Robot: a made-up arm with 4 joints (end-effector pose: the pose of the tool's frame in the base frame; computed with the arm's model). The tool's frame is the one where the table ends. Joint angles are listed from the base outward.
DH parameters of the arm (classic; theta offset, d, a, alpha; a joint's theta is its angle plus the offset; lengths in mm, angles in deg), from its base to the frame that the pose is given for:
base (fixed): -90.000 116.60 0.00 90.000
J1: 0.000 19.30 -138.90 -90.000
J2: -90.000 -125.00 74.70 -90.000
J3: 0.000 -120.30 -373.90 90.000
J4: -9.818 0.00 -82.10 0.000
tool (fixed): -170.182 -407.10 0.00 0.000
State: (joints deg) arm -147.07 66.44 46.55 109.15
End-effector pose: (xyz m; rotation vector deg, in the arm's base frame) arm -0.0164 -0.4670 0.5897 -1.14 -162.25 -15.28
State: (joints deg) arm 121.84 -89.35 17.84 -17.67
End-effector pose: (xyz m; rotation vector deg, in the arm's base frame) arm 0.0685 -0.1422 0.5997 -89.00 -120.56 -44.09
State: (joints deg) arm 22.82 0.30 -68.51 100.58
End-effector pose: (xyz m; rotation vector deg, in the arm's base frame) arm -0.3373 0.0722 -0.5875 42.40 63.68 73.44
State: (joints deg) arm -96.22 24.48 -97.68 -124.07
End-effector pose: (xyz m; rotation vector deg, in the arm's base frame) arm -0.5184 0.3848 0.1373 -20.42 62.20 -22.39
